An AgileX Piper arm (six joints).
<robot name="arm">
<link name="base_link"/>
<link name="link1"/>
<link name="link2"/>
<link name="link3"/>
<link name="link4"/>
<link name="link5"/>
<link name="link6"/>
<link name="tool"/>
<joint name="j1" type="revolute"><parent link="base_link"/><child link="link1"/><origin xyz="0.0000 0.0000 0.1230"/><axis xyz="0 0 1"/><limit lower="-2.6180" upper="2.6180"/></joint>
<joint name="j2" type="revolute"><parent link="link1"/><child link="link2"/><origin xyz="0.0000 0.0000 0.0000"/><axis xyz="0 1 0"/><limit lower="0.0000" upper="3.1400"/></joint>
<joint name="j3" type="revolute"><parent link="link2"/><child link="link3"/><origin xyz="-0.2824 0.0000 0.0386"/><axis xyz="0 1 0"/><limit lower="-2.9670" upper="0.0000"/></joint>
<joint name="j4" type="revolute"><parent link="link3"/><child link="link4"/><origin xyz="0.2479 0.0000 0.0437"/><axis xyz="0.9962 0 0.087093"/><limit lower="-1.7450" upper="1.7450"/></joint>
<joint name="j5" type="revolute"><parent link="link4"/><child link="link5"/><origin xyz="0.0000 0.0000 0.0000"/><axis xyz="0 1 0"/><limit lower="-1.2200" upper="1.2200"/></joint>
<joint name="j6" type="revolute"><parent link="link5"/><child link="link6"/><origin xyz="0.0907 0.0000 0.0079"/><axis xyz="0.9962 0 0.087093"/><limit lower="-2.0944" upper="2.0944"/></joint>
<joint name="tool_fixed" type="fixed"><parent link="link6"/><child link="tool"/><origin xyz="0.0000 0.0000 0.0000" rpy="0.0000 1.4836 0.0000"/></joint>
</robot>
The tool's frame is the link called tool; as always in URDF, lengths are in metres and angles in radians.
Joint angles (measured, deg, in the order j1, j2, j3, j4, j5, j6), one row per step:
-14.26, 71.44, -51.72, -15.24, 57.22, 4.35
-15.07, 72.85, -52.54, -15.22, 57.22, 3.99
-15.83, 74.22, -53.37, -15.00, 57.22, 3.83
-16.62, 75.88, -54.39, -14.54, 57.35, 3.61
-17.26, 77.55, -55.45, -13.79, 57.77, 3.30
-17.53, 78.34, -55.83, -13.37, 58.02, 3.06
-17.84, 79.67, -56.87, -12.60, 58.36, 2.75
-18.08, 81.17, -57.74, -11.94, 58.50, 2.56
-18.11, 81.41, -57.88, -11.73, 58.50, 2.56
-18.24, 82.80, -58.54, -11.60, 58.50, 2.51
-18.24, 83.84, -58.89, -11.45, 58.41, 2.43
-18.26, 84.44, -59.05, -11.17, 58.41, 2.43
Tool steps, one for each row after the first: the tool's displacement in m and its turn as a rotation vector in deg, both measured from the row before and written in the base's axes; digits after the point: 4 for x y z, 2 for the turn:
0.0043, -0.0044, -0.0016, 0.08, 0.67, -0.48
0.0043, -0.0041, -0.0016, 0.31, 0.51, -0.67
0.0052, -0.0043, -0.0022, 0.58, 0.68, -0.74
0.0051, -0.0035, -0.0025, 0.89, 0.86, -0.66
0.0021, -0.0014, -0.0019, 0.52, 0.57, -0.22
0.0048, -0.0020, -0.0013, 0.81, 0.46, -0.32
0.0052, -0.0019, -0.0029, 0.79, 0.59, -0.29
0.0009, -0.0001, -0.0005, 0.22, 0.03, -0.10
0.0046, -0.0020, -0.0034, 0.34, 0.67, -0.12
0.0034, -0.0009, -0.0033, 0.32, 0.54, 0.04
0.0018, -0.0003, -0.0022, 0.39, 0.34, -0.12

